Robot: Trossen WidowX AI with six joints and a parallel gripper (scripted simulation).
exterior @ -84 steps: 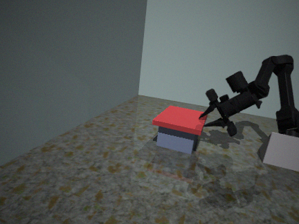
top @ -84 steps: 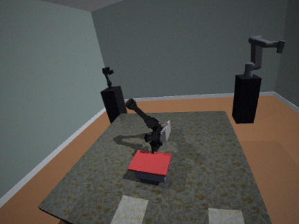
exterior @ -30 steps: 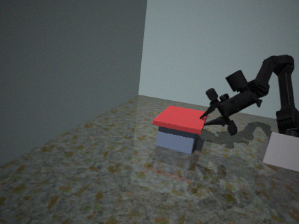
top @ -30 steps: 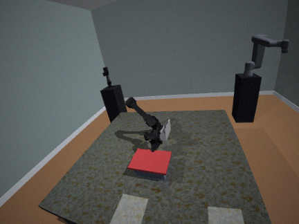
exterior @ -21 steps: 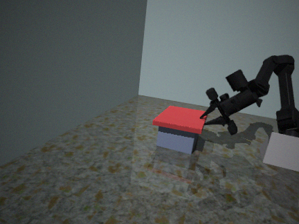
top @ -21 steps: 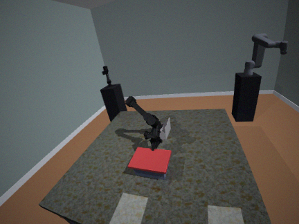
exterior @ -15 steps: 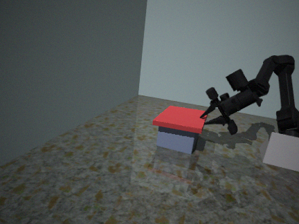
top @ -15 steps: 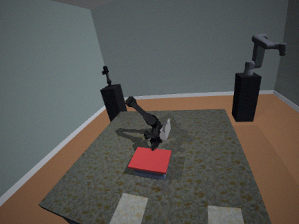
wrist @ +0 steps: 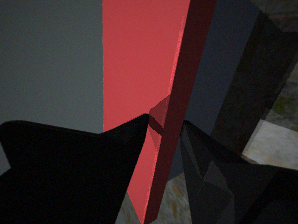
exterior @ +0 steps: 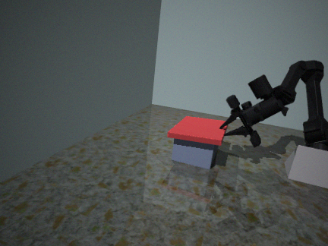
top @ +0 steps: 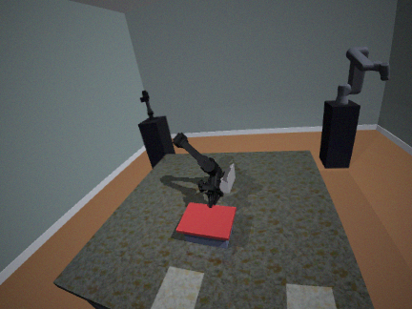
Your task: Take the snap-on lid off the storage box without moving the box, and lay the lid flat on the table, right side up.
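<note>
The lid lies 80 mm ahead of my gripper tip. Round my gripper tip: storage box: 80 mm ahead, 50 mm below.
</note>
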